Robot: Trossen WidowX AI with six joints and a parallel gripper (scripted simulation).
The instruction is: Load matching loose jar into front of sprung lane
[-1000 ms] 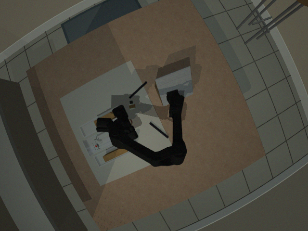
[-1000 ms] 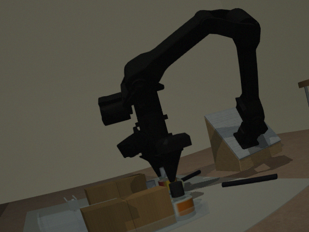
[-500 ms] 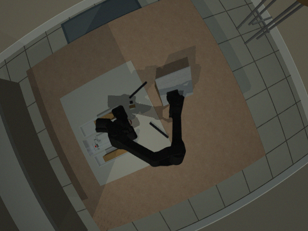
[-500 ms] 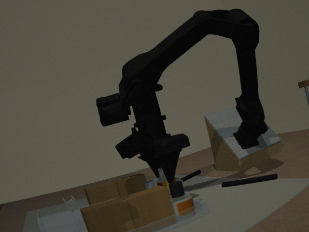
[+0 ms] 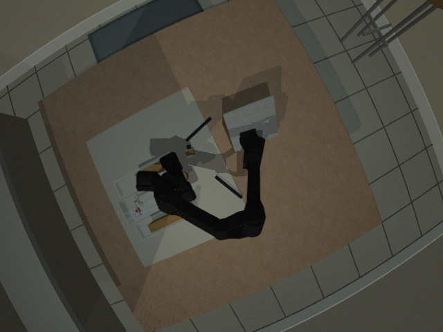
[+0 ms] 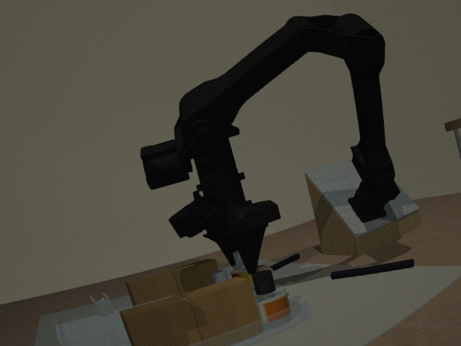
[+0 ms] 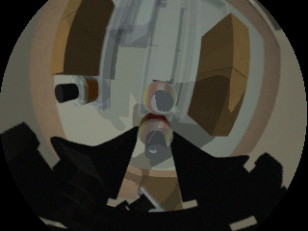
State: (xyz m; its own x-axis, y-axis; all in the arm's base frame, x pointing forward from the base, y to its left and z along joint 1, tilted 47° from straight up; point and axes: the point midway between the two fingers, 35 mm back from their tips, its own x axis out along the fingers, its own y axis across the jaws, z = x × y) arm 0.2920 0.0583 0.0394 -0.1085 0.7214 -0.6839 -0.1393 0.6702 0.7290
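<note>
The dark-lidded jar is 13 cm to the left of my gripper tip, 2 cm ahead of it and 1 cm below it. The rest, counted from my gripper tip: sprung lane (18 cm ahead, 5 cm to the left, 3 cm below).
</note>
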